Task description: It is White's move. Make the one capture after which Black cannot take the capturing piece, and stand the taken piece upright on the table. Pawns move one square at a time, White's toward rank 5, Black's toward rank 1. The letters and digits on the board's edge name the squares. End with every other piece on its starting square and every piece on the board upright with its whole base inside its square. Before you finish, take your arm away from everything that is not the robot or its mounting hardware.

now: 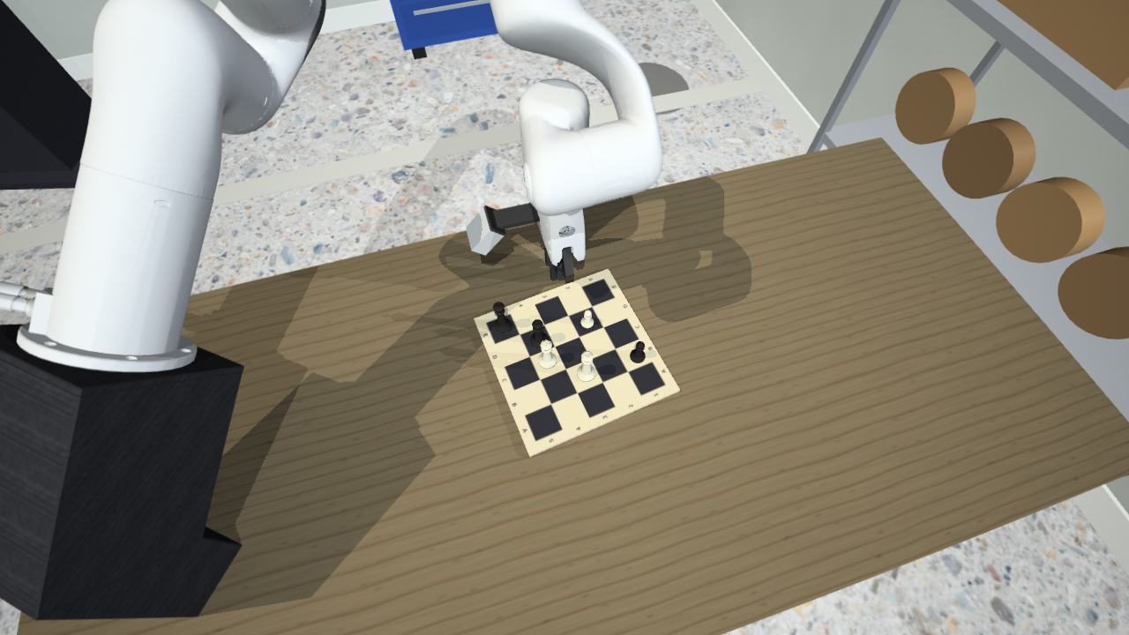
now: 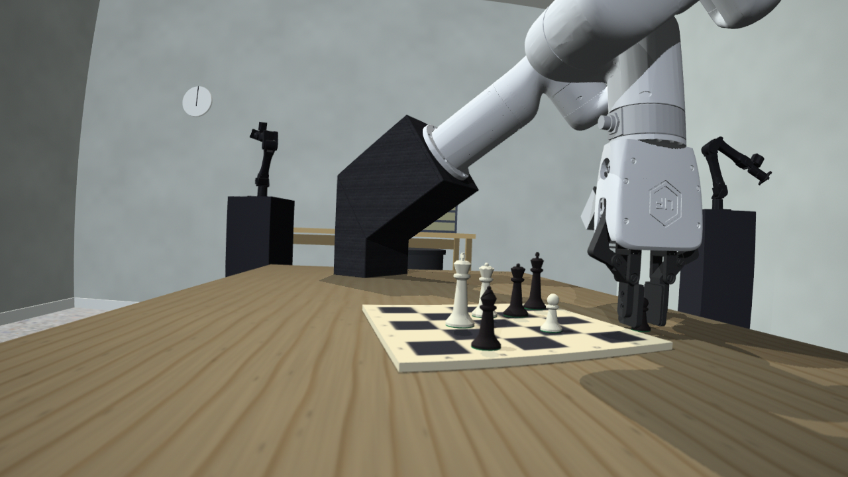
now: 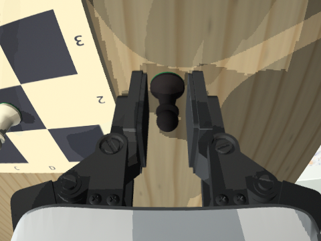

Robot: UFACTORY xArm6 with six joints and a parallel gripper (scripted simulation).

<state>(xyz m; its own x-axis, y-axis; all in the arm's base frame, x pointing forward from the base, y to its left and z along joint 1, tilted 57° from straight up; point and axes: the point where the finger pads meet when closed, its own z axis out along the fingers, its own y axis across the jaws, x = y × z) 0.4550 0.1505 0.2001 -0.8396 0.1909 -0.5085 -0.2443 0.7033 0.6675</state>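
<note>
The black pawn lies 10 mm below my hand. Round my hand: black queen 30 mm behind, 120 mm to the right, 10 mm above; black king 80 mm behind, 100 mm to the right, 10 mm above; white pawn 40 mm ahead, 90 mm to the right, 10 mm below.
</note>
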